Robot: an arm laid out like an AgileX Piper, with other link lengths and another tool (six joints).
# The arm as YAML. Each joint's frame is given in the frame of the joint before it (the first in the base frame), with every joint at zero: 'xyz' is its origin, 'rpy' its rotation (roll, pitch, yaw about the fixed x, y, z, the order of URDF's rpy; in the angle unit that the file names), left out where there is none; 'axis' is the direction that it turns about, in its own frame. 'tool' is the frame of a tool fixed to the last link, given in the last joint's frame.
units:
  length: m
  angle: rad
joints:
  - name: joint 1
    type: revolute
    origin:
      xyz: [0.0, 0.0, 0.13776]
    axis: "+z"
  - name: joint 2
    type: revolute
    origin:
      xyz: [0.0, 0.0, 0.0]
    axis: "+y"
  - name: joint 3
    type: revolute
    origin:
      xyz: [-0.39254, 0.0, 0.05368]
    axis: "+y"
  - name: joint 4
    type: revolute
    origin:
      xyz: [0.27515, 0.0, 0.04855]
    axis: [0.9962, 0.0, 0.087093]
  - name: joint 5
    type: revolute
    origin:
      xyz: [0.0, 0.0, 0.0]
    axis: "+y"
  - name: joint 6
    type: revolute
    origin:
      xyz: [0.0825, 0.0, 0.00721]
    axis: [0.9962, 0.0, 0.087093]
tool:
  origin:
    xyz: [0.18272, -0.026, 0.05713]
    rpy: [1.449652, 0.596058, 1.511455]
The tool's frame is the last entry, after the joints.
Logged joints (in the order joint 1, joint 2, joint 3, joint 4, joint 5, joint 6), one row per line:
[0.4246, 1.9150, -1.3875, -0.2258, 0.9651, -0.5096]
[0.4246, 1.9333, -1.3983, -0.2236, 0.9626, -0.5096]
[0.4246, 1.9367, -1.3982, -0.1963, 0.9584, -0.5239]
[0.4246, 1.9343, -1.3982, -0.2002, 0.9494, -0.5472]
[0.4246, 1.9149, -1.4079, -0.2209, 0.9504, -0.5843]
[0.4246, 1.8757, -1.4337, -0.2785, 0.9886, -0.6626]
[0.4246, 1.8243, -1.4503, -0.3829, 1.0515, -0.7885]
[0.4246, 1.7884, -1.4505, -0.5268, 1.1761, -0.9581]
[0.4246, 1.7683, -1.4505, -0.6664, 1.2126, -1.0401]
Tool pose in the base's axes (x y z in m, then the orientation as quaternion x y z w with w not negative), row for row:
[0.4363, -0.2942, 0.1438, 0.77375, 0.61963, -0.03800, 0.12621]
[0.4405, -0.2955, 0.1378, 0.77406, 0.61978, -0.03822, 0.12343]
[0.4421, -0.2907, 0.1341, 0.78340, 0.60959, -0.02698, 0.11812]
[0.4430, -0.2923, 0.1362, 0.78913, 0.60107, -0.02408, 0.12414]
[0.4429, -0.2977, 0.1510, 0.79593, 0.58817, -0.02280, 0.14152]
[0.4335, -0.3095, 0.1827, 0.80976, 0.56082, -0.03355, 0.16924]
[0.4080, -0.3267, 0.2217, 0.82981, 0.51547, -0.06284, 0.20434]
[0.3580, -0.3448, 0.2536, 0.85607, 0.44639, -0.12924, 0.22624]
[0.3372, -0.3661, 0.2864, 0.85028, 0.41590, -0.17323, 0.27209]
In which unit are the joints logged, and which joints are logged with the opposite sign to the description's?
The joints are logged in radians. Opposite sign: joint 1, joint 6.
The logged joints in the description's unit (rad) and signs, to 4 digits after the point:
[-0.4246, 1.9150, -1.3875, -0.2258, 0.9651, 0.5096]
[-0.4246, 1.9333, -1.3983, -0.2236, 0.9626, 0.5096]
[-0.4246, 1.9367, -1.3982, -0.1963, 0.9584, 0.5239]
[-0.4246, 1.9343, -1.3982, -0.2002, 0.9494, 0.5472]
[-0.4246, 1.9149, -1.4079, -0.2209, 0.9504, 0.5843]
[-0.4246, 1.8757, -1.4337, -0.2785, 0.9886, 0.6626]
[-0.4246, 1.8243, -1.4503, -0.3829, 1.0515, 0.7885]
[-0.4246, 1.7884, -1.4505, -0.5268, 1.1761, 0.9581]
[-0.4246, 1.7683, -1.4505, -0.6664, 1.2126, 1.0401]

